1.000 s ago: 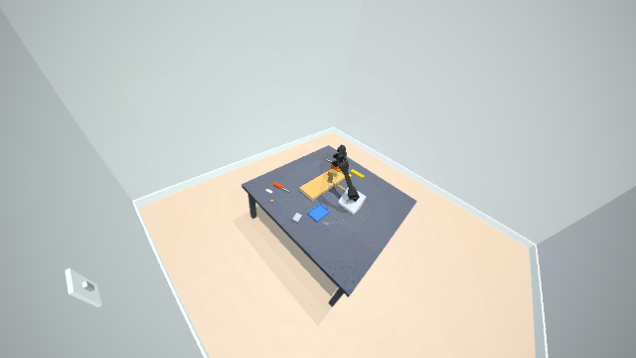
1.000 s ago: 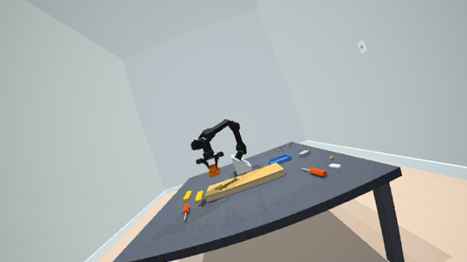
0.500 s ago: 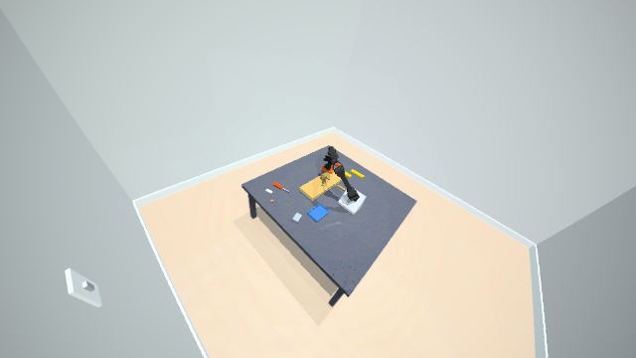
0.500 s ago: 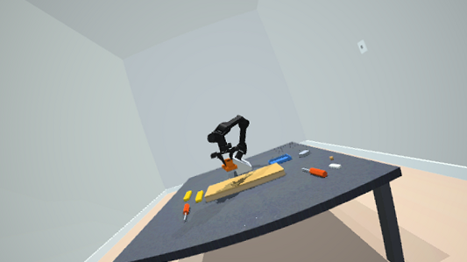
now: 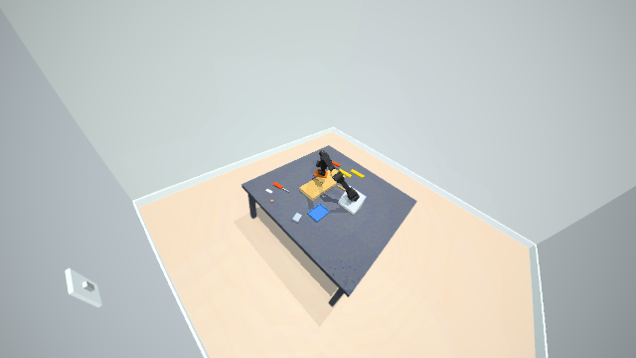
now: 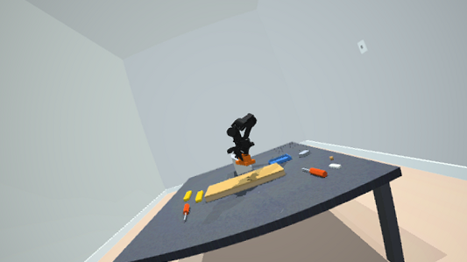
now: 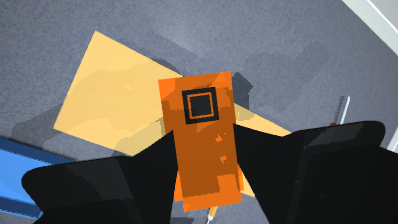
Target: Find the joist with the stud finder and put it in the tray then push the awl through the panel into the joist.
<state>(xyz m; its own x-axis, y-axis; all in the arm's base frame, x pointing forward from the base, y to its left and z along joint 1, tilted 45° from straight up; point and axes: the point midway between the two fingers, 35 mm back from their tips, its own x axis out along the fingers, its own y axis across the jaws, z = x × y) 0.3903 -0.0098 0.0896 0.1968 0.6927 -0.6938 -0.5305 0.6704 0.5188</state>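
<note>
The square indicator is 30 mm above my gripper tip, 20 mm to the left of it and 20 mm ahead of it. From my gripper tip the other things lie so: blue tray: 260 mm to the left, 250 mm behind, 150 mm below; then awl: 220 mm behind, 170 mm to the right, 150 mm below; then orange stud finder: 20 mm above, 10 mm to the left, 10 mm ahead.
</note>
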